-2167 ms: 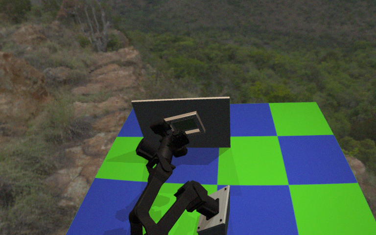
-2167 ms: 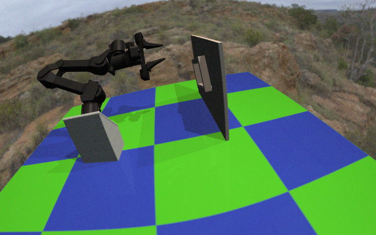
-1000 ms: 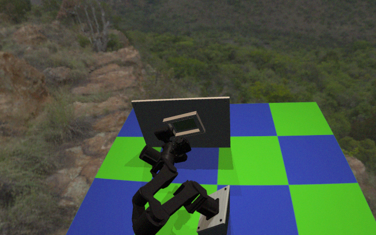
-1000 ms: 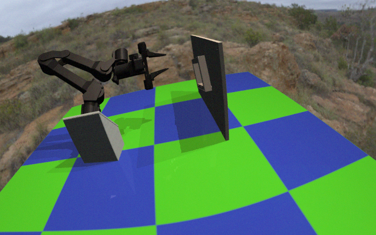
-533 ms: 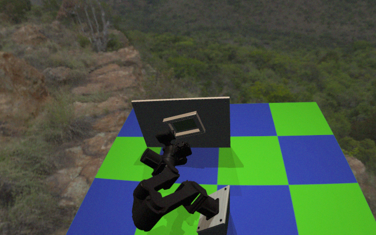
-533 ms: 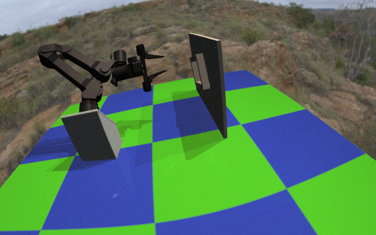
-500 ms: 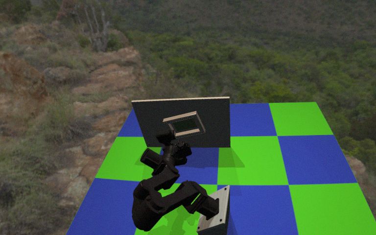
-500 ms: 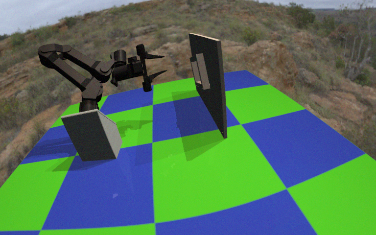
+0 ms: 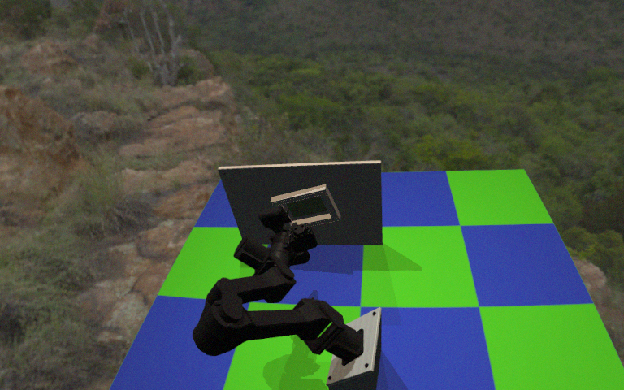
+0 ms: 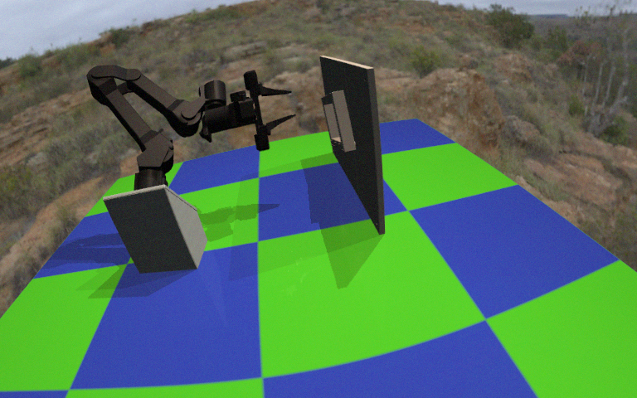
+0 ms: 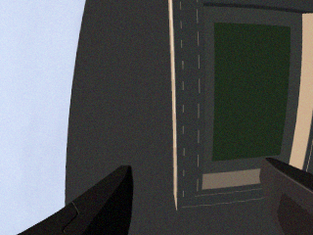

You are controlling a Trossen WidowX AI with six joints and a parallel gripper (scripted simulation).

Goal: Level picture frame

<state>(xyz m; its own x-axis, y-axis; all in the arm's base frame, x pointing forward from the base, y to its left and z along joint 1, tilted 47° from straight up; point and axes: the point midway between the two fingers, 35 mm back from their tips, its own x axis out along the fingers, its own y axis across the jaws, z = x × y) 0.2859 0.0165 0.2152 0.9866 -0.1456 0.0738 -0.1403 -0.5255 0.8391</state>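
Now: the picture frame 10 cm ahead of my gripper tip, 5 cm below it and 2 cm to the right of it. The rest, counted from my gripper tip: wall panel: 11 cm ahead, 7 cm below, 1 cm to the right.
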